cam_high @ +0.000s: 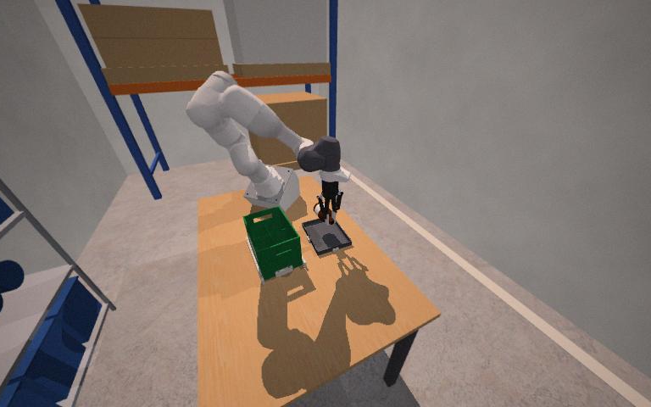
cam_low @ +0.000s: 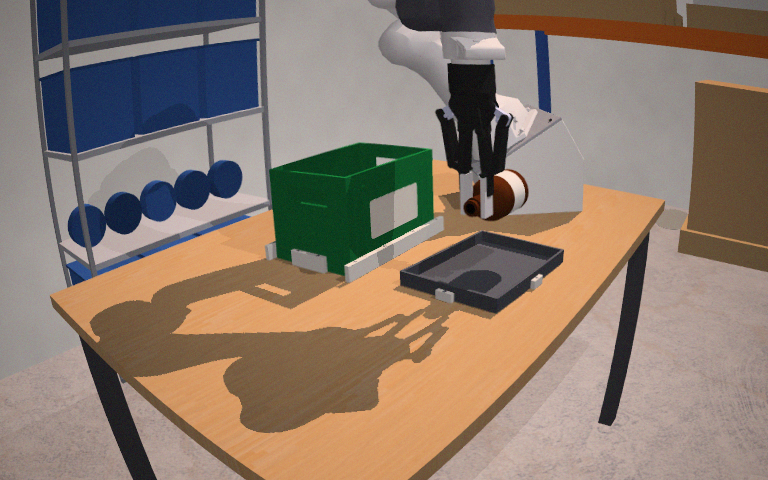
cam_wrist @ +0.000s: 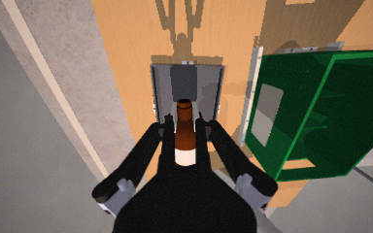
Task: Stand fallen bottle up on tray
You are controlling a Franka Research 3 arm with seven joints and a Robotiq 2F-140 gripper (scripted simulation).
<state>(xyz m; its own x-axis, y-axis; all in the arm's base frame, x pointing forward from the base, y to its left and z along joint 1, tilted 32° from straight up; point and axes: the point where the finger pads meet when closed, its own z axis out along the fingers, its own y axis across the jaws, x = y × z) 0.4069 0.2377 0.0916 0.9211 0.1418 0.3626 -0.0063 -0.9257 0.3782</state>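
Now: the brown bottle 6 cm behind my hand and 2 cm below it. The rest, counted from my hand: dark tray 14 cm below, 5 cm behind; green crate 29 cm to the right, 7 cm below, 4 cm behind.
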